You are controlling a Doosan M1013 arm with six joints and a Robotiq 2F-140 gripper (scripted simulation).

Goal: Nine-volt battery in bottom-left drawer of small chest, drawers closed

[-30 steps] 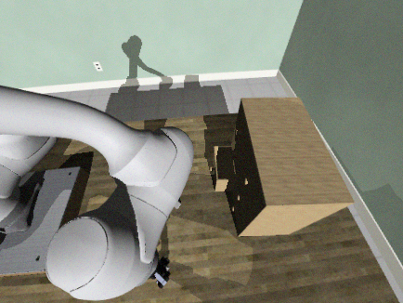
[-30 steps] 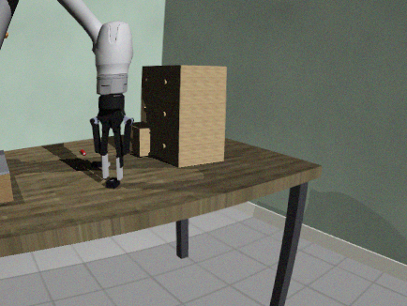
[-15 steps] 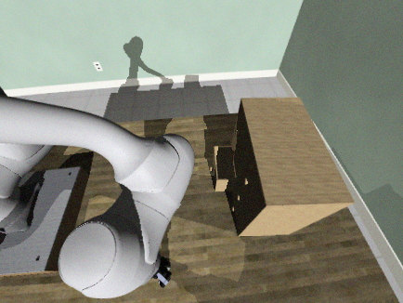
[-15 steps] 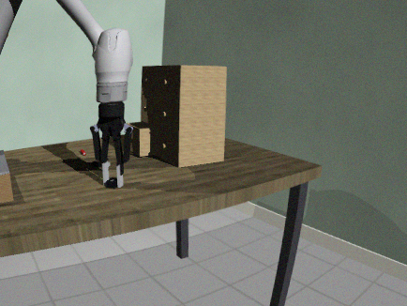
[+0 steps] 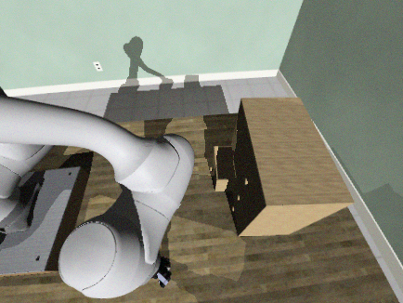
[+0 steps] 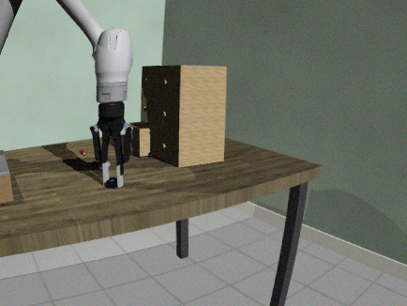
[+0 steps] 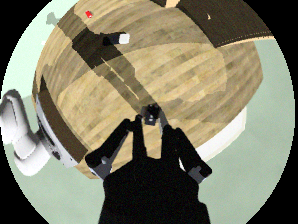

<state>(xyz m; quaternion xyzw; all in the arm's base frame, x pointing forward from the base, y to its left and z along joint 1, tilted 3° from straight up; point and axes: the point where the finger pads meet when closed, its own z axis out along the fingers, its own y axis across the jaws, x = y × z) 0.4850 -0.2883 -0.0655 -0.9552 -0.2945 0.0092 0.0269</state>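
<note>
My hand is 1 cm short of the nine-volt battery, 1 cm to the right of it and 2 cm above it. From my hand the other things lie so: small red object 10 cm ahead, 40 cm to the left, 3 cm below; then small white-and-dark object 8 cm ahead, 19 cm to the left, 3 cm below.
</note>
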